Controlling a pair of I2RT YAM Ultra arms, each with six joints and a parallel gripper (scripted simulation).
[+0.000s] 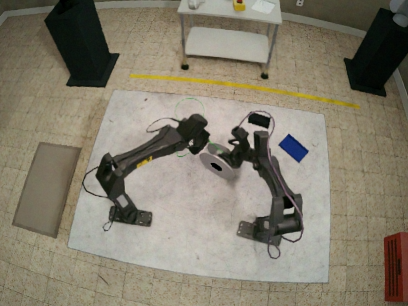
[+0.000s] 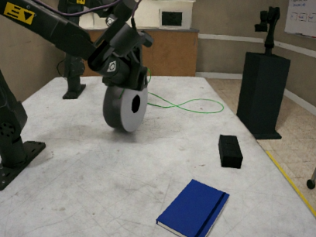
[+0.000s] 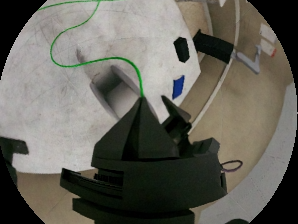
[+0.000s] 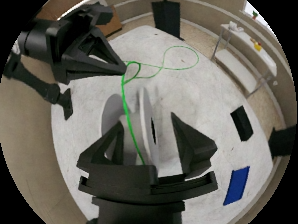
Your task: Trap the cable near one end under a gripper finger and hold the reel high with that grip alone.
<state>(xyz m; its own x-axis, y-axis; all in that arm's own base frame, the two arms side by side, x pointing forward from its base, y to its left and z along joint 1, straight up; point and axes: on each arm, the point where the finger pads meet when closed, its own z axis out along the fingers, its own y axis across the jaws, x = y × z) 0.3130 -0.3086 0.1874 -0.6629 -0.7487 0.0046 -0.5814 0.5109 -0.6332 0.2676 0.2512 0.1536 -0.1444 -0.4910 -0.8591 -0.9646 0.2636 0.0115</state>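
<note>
The grey reel lies 7 cm below my right hand, 3 cm behind it and 1 cm to the left of it. Also, from my right hand: black block 26 cm ahead, 16 cm to the right, 14 cm below; then blue notebook 34 cm to the right, 15 cm below, 13 cm ahead.
Now: left hand 40 mm past the grey reel, 60 mm to the left of it and 100 mm above it. From my left hand the other things lie so: black block (240 mm ahead, 240 mm to the right, 170 mm below); then blue notebook (110 mm ahead, 420 mm to the right, 180 mm below).
</note>
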